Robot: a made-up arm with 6 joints. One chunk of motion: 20 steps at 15 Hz.
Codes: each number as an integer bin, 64 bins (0 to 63) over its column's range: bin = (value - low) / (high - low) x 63, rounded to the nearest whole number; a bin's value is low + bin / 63 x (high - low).
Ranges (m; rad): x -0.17..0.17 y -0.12..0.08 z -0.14..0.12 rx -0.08..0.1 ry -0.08..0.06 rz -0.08..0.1
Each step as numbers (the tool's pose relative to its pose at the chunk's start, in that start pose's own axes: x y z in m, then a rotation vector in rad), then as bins.
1 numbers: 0.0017 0.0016 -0.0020 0.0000 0.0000 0.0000
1 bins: 32 38 33 28 36 28
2 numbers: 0.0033 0.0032 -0.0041 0.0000 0.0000 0.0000
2 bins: 32 39 33 28 36 28
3 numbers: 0.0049 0.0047 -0.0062 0.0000 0.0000 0.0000
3 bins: 32 39 32 28 36 28
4 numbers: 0.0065 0.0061 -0.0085 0.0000 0.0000 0.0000
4 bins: 33 40 32 28 36 28
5 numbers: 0.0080 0.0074 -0.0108 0.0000 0.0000 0.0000
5 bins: 33 40 31 28 36 28
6 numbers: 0.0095 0.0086 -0.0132 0.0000 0.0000 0.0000
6 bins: 33 41 31 28 36 28
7 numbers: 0.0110 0.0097 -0.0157 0.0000 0.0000 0.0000
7 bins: 34 41 30 28 36 28
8 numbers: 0.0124 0.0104 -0.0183 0.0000 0.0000 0.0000
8 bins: 34 41 29 28 36 28
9 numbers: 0.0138 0.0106 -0.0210 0.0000 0.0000 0.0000
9 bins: 34 41 29 28 36 28
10 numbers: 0.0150 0.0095 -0.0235 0.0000 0.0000 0.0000
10 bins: 34 41 28 28 36 28
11 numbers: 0.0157 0.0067 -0.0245 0.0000 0.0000 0.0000
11 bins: 34 40 28 28 36 28
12 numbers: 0.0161 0.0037 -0.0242 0.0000 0.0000 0.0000
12 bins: 34 39 28 28 36 28
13 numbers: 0.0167 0.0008 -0.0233 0.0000 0.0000 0.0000
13 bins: 35 38 28 28 36 28
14 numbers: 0.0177 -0.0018 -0.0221 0.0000 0.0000 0.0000
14 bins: 35 37 29 28 36 28
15 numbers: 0.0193 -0.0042 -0.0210 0.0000 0.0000 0.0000
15 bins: 35 36 29 28 36 28
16 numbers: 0.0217 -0.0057 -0.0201 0.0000 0.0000 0.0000
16 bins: 36 36 29 28 36 28
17 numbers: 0.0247 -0.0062 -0.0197 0.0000 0.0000 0.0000
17 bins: 36 36 29 28 36 28
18 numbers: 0.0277 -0.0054 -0.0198 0.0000 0.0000 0.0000
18 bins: 37 36 29 28 36 28
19 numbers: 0.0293 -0.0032 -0.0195 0.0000 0.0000 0.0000
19 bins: 37 37 29 28 36 28
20 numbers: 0.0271 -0.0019 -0.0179 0.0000 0.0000 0.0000
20 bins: 37 37 30 28 36 28
